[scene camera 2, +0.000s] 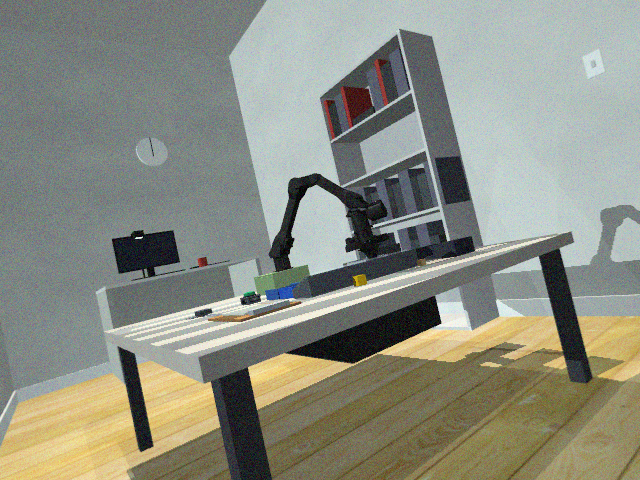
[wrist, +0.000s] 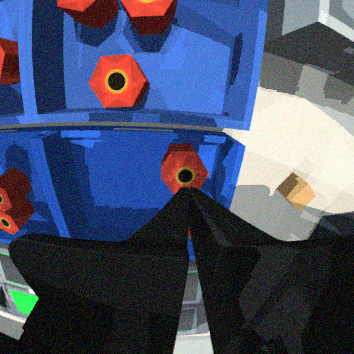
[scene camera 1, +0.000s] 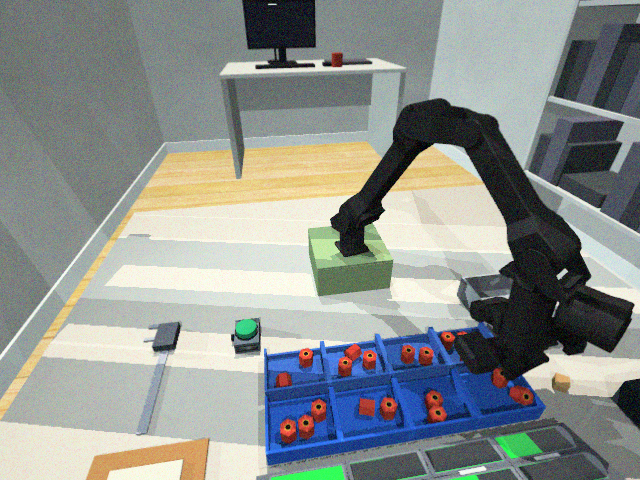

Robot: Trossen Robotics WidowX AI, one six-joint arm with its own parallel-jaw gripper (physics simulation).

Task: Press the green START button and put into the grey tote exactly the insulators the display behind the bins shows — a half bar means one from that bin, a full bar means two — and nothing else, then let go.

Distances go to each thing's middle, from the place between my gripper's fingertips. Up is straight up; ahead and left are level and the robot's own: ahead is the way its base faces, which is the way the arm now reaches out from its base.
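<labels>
From my hand, the display (scene camera 1: pixel 581 446) is 21 cm to the right and 9 cm ahead. There's a dark block (scene camera 2: pixel 456 247) too, 19 cm ahead of my hand and 18 cm to the left. The wooden board (scene camera 1: pixel 195 452) is 2 cm below my hand, 59 cm to the right and 1 cm ahead, and the caliper (scene camera 1: pixel 166 336) is 2 cm below my hand as well, 58 cm to the right and 26 cm behind.
</labels>
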